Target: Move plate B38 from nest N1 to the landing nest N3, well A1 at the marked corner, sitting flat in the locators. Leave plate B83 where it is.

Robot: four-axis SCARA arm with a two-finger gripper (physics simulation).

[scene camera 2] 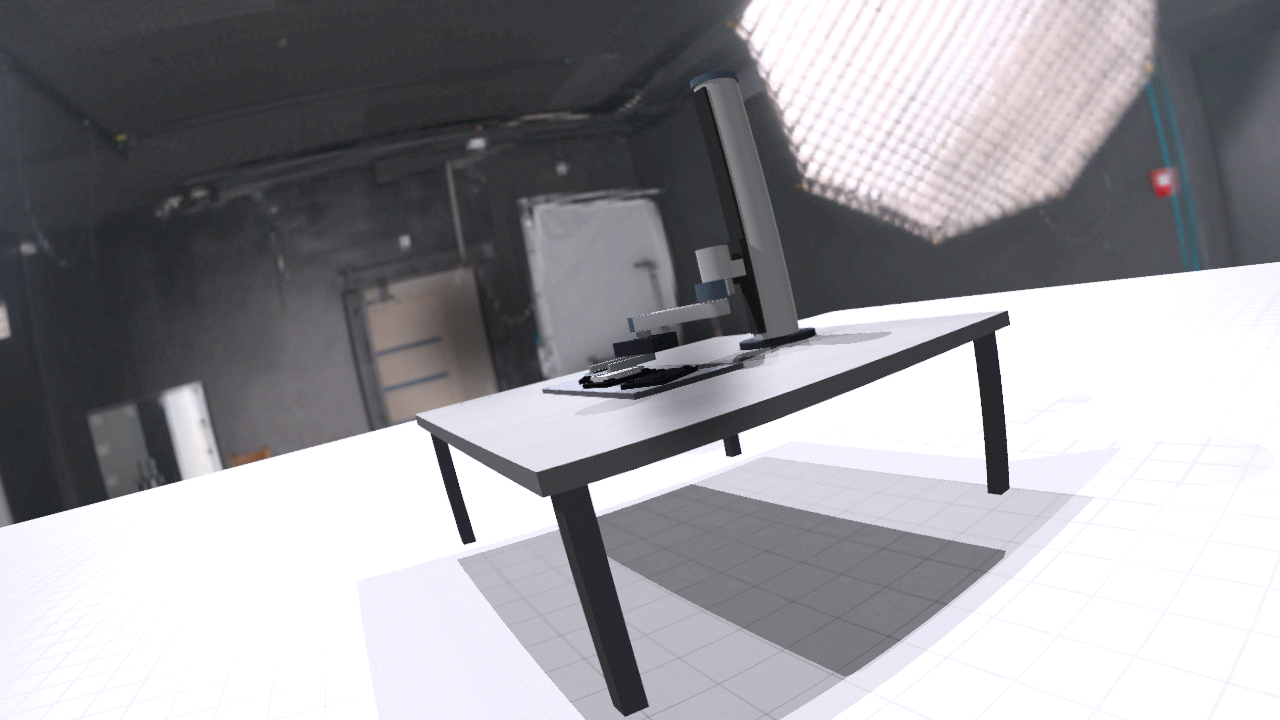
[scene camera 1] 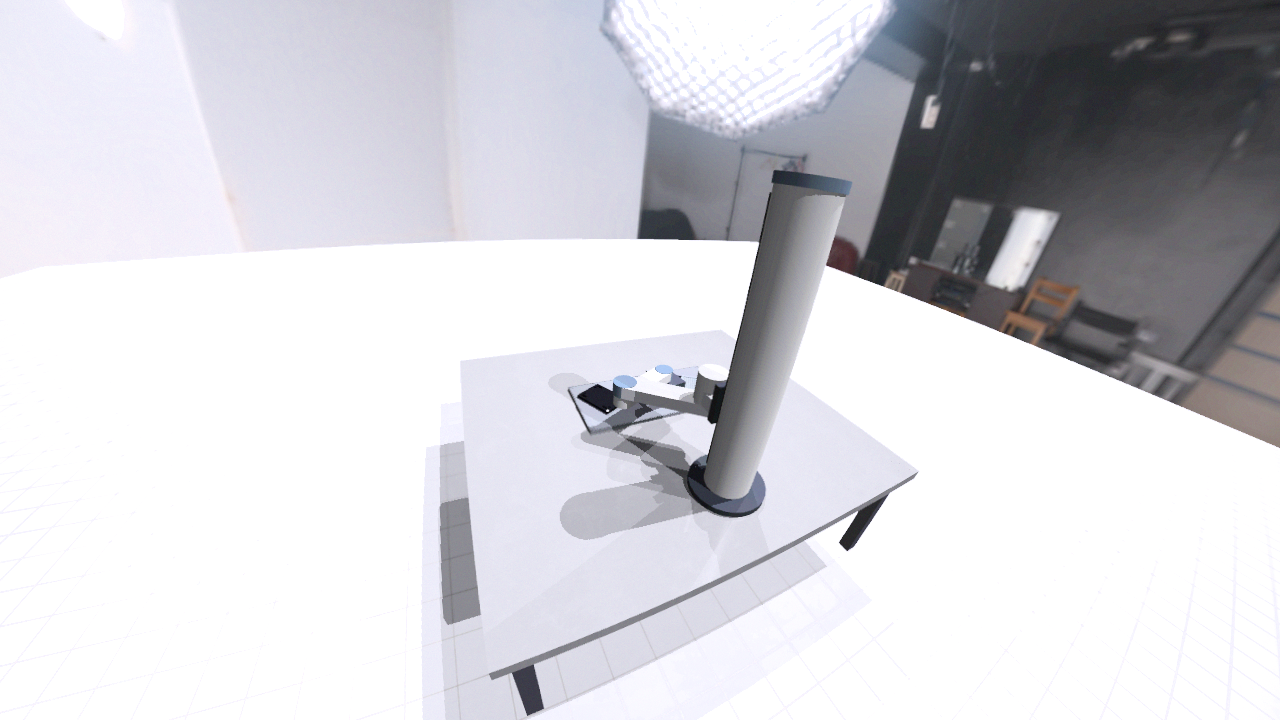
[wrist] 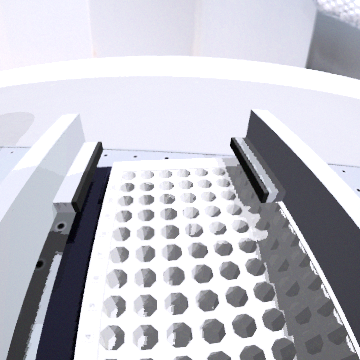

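A white many-welled plate lies under my gripper in the wrist view; its label does not show, so I cannot tell B38 from B83. My fingers stand still a plate's width apart at their closed setting, with nothing gripped. The right finger overlaps the plate's right side, which is in shadow; the left finger is outside its left edge, over a dark nest strip. A bare-looking black nest shows in both scene views. Nest labels, locators and the A1 corner mark are not readable.
The nests are on a thin deck board on the grey table. The arm's column stands beside the board, and the arm links reach over it.
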